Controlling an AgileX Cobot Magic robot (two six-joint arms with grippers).
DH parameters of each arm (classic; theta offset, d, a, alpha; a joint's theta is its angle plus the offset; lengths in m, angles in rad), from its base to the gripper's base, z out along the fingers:
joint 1: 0 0.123 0 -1.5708
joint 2: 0.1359 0 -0.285 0
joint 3: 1.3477 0 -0.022 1.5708
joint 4: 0 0.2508 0 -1.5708
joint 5: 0 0 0.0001 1.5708
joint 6: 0 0.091 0 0
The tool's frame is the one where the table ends.
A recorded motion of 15 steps. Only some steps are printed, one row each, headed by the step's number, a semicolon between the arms.
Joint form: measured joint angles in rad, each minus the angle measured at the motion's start. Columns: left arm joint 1, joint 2, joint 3, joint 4, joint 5, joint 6; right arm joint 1, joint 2, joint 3, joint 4, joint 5, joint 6.
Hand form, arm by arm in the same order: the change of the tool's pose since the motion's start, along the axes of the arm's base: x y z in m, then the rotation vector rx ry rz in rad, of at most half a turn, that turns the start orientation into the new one. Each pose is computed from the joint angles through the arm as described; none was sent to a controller.
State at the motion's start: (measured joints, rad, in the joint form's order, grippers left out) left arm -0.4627 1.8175 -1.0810 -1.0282 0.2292 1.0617; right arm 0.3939 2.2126 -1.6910 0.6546 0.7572 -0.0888
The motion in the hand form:
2: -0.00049 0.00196 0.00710 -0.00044 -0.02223 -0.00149; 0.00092 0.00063 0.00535 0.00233 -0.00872 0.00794
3: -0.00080 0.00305 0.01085 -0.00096 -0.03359 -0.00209; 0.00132 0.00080 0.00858 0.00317 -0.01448 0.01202
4: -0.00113 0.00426 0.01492 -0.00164 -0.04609 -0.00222; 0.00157 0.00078 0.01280 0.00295 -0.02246 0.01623
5: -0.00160 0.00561 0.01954 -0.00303 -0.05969 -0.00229; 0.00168 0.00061 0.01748 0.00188 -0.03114 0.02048
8: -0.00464 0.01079 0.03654 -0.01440 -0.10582 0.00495; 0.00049 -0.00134 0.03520 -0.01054 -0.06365 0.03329
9: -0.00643 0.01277 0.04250 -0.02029 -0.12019 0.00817; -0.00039 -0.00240 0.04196 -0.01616 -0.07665 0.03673
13: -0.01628 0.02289 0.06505 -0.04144 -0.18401 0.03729; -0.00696 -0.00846 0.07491 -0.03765 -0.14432 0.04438
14: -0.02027 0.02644 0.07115 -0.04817 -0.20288 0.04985; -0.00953 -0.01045 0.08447 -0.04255 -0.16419 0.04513
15: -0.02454 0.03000 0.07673 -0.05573 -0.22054 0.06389; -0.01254 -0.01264 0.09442 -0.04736 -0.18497 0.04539
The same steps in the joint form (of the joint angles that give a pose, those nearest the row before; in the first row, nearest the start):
2: 0.0033 -0.0188 0.0001 0.0095 -0.0023 0.0010; 0.0000 -0.0038 -0.0143 -0.0046 0.0113 0.0003
3: 0.0052 -0.0288 0.0002 0.0143 -0.0031 0.0014; -0.0001 -0.0069 -0.0214 -0.0077 0.0170 0.0005
4: 0.0073 -0.0396 0.0001 0.0192 -0.0043 0.0018; -0.0002 -0.0123 -0.0285 -0.0133 0.0227 0.0018
5: 0.0096 -0.0518 0.0001 0.0239 -0.0052 0.0023; -0.0004 -0.0188 -0.0354 -0.0205 0.0289 0.0040
8: 0.0172 -0.0997 0.0037 0.0350 -0.0104 -0.0005; -0.0007 -0.0494 -0.0529 -0.0572 0.0495 0.0180
9: 0.0197 -0.1182 0.0070 0.0364 -0.0112 -0.0015; -0.0008 -0.0627 -0.0569 -0.0716 0.0556 0.0235
13: 0.0285 -0.2005 0.0344 0.0361 -0.0350 -0.0052; -0.0013 -0.1337 -0.0643 -0.1322 0.0731 0.0457
14: 0.0305 -0.2277 0.0474 0.0333 -0.0463 -0.0062; -0.0014 -0.1557 -0.0642 -0.1476 0.0768 0.0513
15: 0.0321 -0.2548 0.0618 0.0283 -0.0589 -0.0070; -0.0015 -0.1793 -0.0632 -0.1632 0.0802 0.0568

